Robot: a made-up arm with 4 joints.
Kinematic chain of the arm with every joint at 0, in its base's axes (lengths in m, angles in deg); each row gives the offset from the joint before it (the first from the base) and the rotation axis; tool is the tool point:
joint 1: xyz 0 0 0.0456 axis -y
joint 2: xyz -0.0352 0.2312 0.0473 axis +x
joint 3: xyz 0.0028 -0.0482 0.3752 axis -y
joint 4: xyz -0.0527 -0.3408 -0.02 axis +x
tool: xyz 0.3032 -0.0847 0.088
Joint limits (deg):
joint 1: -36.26..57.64
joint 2: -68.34..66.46
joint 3: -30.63..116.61
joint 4: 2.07..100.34
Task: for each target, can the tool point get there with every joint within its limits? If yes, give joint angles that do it. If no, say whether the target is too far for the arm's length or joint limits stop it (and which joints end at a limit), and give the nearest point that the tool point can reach.
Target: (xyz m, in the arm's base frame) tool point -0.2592 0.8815 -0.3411
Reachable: no: joint limits stop it (at a limit: joint 1, joint 2, joint 3, joint 4) | nearest point -0.7005 0.5851 0.2496 | short by 0.795 m
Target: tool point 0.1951 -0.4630 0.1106
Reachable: yes | joints 3.46 42.35 22.26 35.69
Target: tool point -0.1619 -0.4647 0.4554
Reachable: yes | joints 19.71 22.42 76.08 14.83
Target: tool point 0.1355 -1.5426 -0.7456
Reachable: no: too far | nearest point 0.0364 -0.5322 -0.1672 | short by 1.168 m
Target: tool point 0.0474 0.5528 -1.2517
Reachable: no: too far | nearest point 0.0126 -0.0946 -0.3003 | short by 1.151 m
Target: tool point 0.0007 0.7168 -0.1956
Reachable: no: joint limits stop it (at a limit: joint 2, joint 3, joint 4) | nearest point 0.0010 -0.0857 -0.2941 | short by 0.808 m
